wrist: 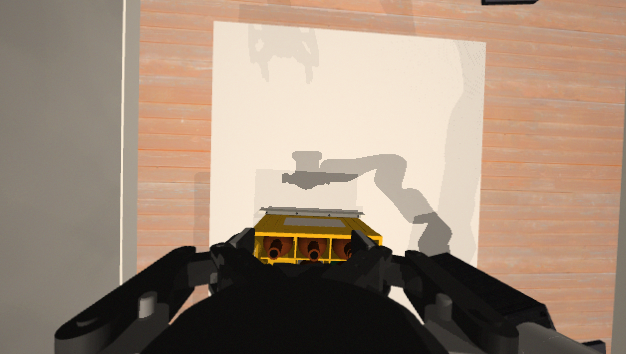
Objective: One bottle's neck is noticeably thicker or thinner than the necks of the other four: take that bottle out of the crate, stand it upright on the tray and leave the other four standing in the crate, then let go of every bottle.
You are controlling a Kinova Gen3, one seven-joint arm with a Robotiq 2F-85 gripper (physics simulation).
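Seen in the pictures: gripper, fingertip midpoint: (303,239); arm's base, link origin: (533,350).
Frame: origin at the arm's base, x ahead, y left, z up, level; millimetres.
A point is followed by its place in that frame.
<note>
A yellow crate (307,234) {x 393, y -237, z -64 mm} shows at the lower middle of the wrist view, partly hidden by my gripper. Three reddish-brown bottles stand in a row of its compartments: a left bottle (274,253) {x 465, y -200, z -76 mm}, a middle bottle (314,255) {x 382, y -187, z -76 mm} and a right bottle (349,250) {x 305, y -184, z -86 mm}, the last partly covered by a finger. The other bottles are hidden, and I cannot tell which neck differs. My gripper (303,239) {x 396, y -301, z 128 mm} is open and empty, its fingers apart across the view of the crate, seemingly above it. I cannot make out the tray for certain.
A thin grey strip (312,212) {x 374, y -247, z -211 mm} shows along the crate's far side. A pale rectangular surface (340,100) {x 257, y -574, z -239 mm} with arm shadows lies beyond, over a wooden floor (550,150). A grey wall (60,150) is at the left. A dark object (510,2) shows at the top right edge.
</note>
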